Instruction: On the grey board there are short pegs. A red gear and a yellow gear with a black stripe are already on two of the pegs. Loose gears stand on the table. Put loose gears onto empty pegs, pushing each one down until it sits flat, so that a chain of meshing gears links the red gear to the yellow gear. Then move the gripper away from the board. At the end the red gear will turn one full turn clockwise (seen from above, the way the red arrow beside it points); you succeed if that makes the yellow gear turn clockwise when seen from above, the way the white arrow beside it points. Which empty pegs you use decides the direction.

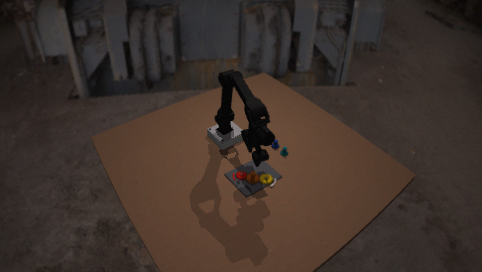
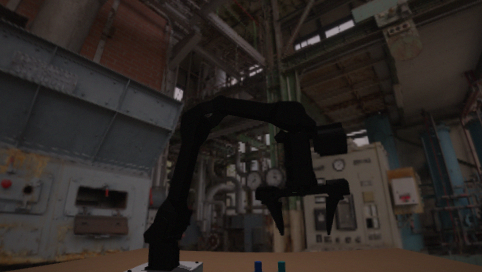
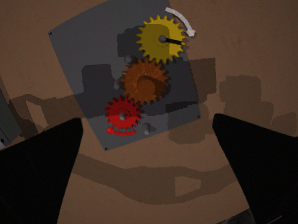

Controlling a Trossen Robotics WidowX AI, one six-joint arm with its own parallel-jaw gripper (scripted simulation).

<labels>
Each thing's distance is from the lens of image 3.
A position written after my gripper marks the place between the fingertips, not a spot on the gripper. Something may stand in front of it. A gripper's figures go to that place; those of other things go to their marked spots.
my gripper (image 3: pixel 149 122): 10 cm
orange gear (image 3: pixel 144 81): 17 cm
red gear (image 3: pixel 131 110): 22 cm
The marked spots on the red gear and the orange gear are 6 cm apart.
</labels>
